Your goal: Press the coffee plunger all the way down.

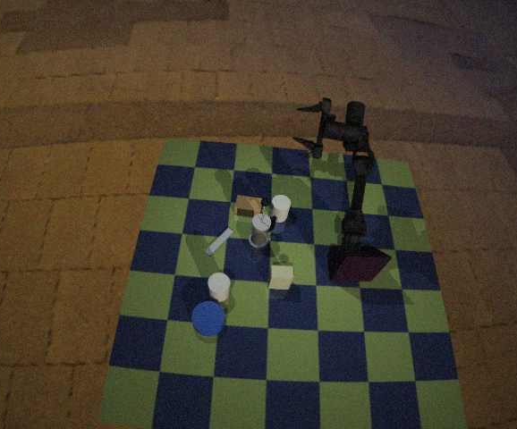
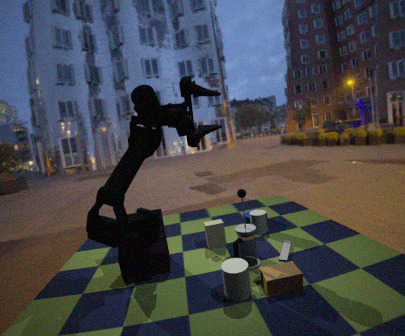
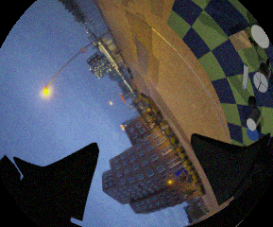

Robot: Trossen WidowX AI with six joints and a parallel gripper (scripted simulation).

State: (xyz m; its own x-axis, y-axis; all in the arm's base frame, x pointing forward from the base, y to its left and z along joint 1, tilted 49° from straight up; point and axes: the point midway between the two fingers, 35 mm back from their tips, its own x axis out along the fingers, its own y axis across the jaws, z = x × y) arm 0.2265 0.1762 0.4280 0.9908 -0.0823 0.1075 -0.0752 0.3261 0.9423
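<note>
My gripper tip is 41 cm above the coffee press, 11 cm to the right of it and 5 cm short of it. Also, from my gripper tip: blue disc (52 cm below, 48 cm to the left, 22 cm ahead); flat grey bar (54 cm below, 22 cm ahead, 15 cm to the left); cardboard box (51 cm below, 11 cm ahead, 3 cm to the right).
</note>
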